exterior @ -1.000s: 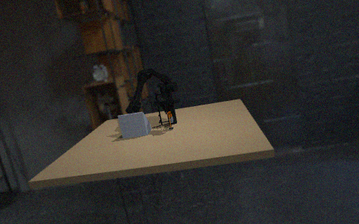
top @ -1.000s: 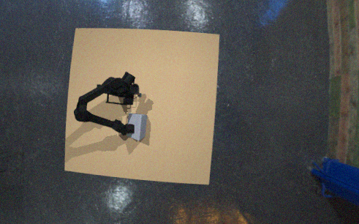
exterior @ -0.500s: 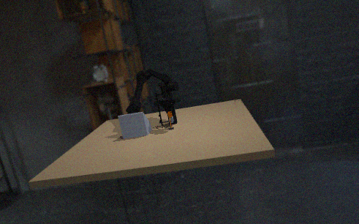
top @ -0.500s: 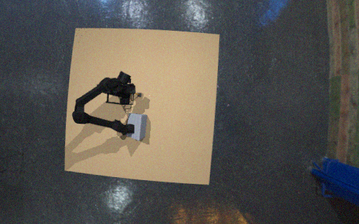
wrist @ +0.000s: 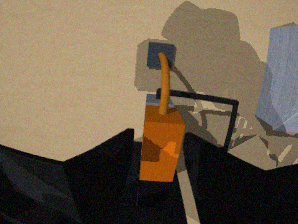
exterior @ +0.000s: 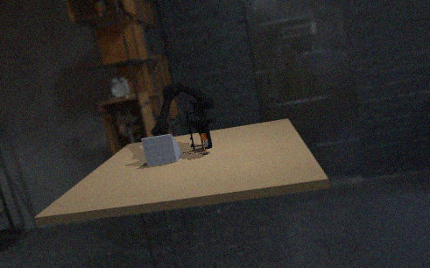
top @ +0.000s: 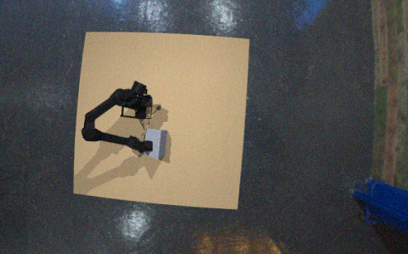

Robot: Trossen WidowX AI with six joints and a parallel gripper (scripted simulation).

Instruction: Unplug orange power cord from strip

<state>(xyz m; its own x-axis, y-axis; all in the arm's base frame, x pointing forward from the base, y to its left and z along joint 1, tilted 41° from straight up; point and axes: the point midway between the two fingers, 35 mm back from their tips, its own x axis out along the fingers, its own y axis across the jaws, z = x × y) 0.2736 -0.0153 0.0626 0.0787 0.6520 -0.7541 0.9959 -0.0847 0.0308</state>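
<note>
Right now the orange plug is 3 cm to the left of my gripper tip.
</note>
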